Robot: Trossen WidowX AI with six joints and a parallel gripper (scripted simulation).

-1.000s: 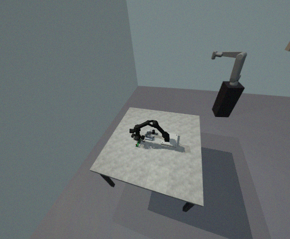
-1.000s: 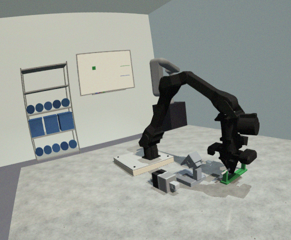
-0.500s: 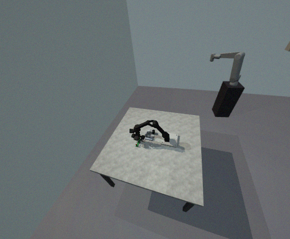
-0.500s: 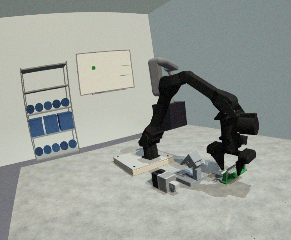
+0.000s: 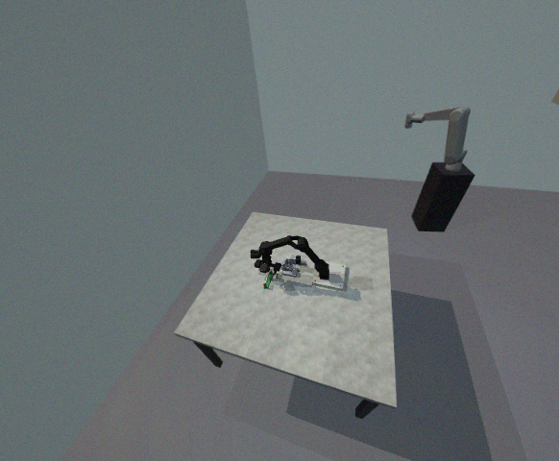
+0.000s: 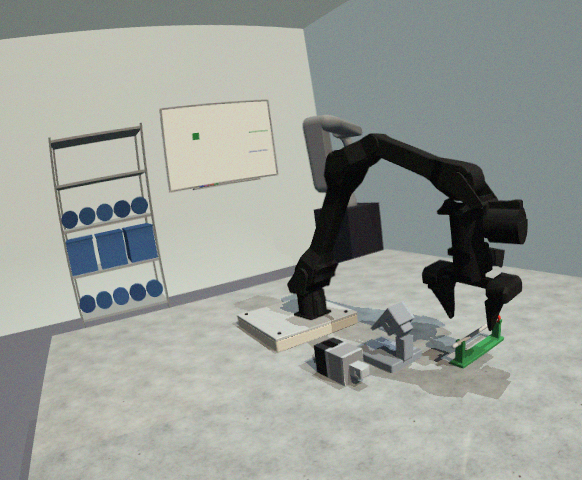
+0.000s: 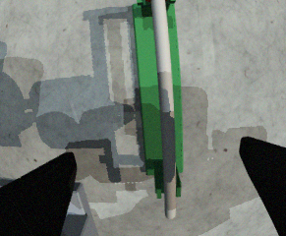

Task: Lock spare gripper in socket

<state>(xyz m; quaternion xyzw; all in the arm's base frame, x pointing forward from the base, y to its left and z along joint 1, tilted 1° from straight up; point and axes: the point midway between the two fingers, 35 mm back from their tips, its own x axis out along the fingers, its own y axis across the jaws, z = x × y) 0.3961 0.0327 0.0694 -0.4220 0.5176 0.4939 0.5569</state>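
Right now my gripper tip is 1 cm short of the green cradle, 2 cm to the right of it and 4 cm above it. From my gripper tip the other things lie so: grey socket 12 cm behind, 8 cm to the right, 1 cm below; spare gripper 16 cm behind, 18 cm to the right, 4 cm below.
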